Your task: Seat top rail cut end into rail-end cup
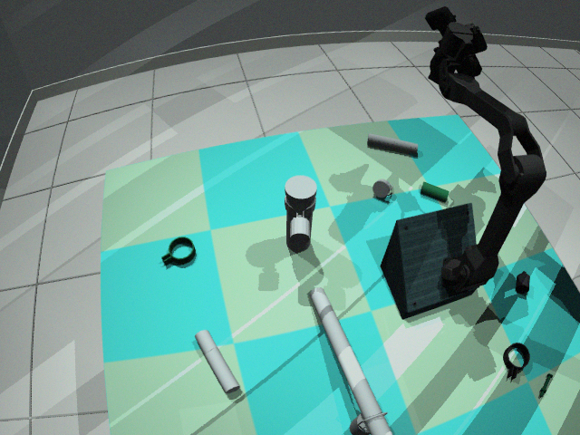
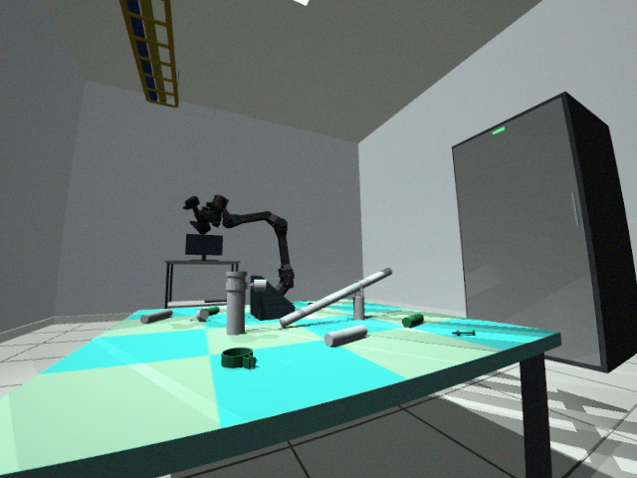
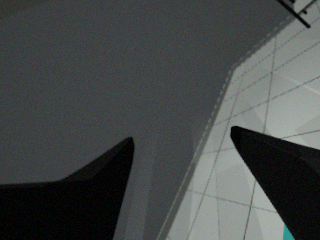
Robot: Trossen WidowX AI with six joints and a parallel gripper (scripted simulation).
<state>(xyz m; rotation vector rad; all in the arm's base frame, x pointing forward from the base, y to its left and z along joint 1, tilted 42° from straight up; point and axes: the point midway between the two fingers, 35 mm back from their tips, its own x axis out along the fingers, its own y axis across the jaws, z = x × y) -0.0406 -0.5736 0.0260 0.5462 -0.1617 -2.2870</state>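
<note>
Right now my gripper tip is 460 mm short of the rail-end cup, 330 mm above it and 310 mm to the right of it. Round my gripper tip: grey cap: 480 mm below, 170 mm ahead, 90 mm to the left; then dark cap: 470 mm to the left, 470 mm below, 150 mm behind; then green piece: 470 mm below, 130 mm to the left, 20 mm ahead.
</note>
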